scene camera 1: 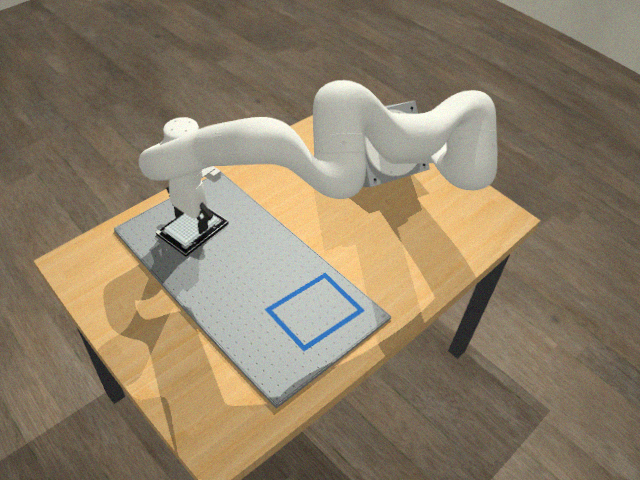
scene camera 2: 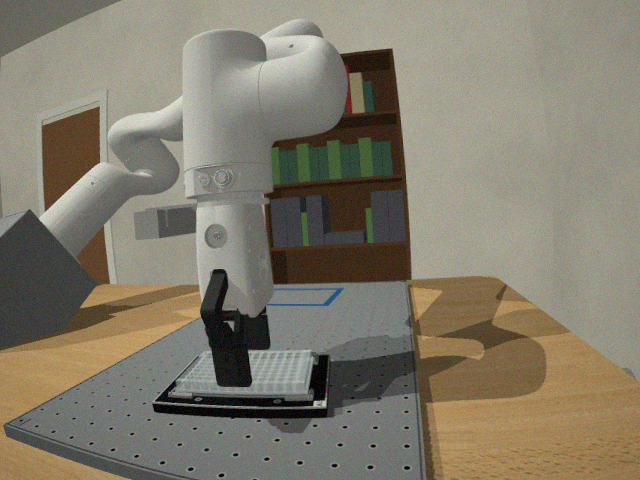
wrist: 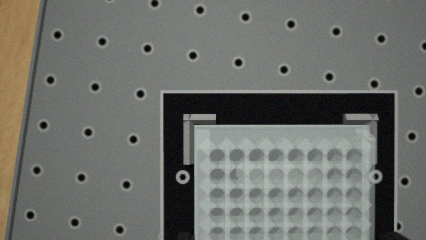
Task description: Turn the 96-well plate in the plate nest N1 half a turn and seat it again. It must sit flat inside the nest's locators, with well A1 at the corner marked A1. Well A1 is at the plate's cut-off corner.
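Scene:
A 96-well plate is visible in scene camera 1, scene camera 2 and the wrist view [229, 160]. On the plate, [scene camera 2: 275, 374] and [scene camera 1: 178, 226] are the same spot.

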